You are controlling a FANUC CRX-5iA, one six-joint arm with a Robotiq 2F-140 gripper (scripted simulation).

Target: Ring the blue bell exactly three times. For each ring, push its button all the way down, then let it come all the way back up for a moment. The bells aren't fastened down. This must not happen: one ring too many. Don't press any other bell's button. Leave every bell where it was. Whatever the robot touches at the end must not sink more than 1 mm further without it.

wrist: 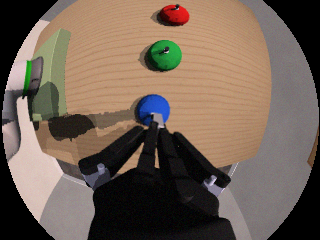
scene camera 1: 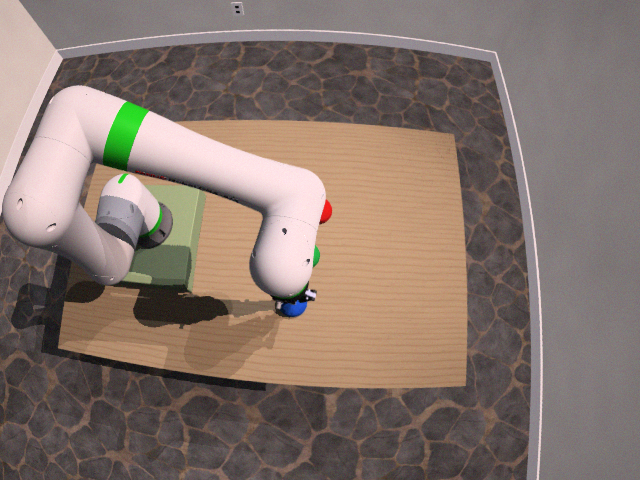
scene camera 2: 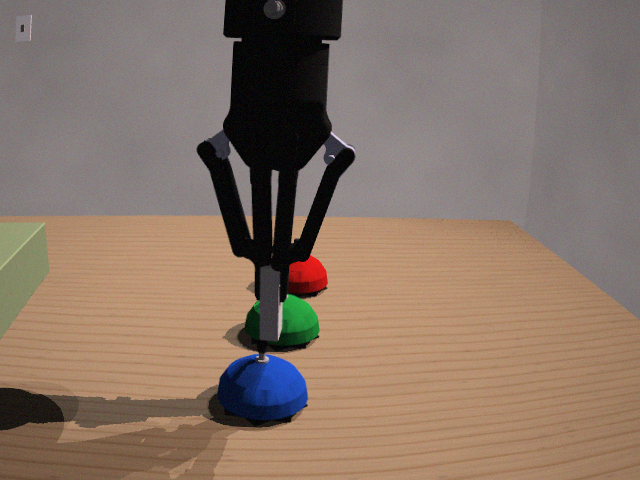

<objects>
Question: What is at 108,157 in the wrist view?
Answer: My gripper.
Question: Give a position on a green bell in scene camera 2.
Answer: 300,324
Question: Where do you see a red bell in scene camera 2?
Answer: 309,277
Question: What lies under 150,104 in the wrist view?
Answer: A blue bell.
</objects>
